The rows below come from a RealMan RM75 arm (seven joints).
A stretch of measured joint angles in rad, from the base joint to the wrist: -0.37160 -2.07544 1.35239 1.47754 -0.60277 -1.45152 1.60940; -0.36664 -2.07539 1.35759 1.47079 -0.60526 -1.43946 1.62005; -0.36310 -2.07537 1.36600 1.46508 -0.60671 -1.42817 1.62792; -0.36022 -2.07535 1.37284 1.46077 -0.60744 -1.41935 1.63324; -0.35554 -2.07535 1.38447 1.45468 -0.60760 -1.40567 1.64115; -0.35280 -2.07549 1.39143 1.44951 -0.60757 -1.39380 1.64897; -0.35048 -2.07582 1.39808 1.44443 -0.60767 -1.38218 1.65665; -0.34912 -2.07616 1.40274 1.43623 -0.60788 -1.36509 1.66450; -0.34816 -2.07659 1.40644 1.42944 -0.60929 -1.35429 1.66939; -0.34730 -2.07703 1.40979 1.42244 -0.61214 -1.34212 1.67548; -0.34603 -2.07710 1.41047 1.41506 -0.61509 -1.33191 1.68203; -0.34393 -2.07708 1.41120 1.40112 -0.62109 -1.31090 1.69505
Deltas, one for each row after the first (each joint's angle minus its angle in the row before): 0.00496 0.00005 0.00520 -0.00675 -0.00249 0.01206 0.01065; 0.00354 0.00002 0.00841 -0.00571 -0.00145 0.01129 0.00787; 0.00288 0.00002 0.00684 -0.00431 -0.00073 0.00882 0.00532; 0.00468 0.00000 0.01163 -0.00609 -0.00016 0.01368 0.00791; 0.00274 -0.00014 0.00696 -0.00517 0.00003 0.01187 0.00782; 0.00232 -0.00033 0.00665 -0.00508 -0.00010 0.01162 0.00768; 0.00136 -0.00034 0.00466 -0.00820 -0.00021 0.01709 0.00785; 0.00096 -0.00043 0.00370 -0.00679 -0.00141 0.01080 0.00489; 0.00086 -0.00044 0.00335 -0.00700 -0.00285 0.01217 0.00609; 0.00127 -0.00007 0.00068 -0.00738 -0.00295 0.01021 0.00655; 0.00210 0.00002 0.00073 -0.01394 -0.00600 0.02101 0.01302
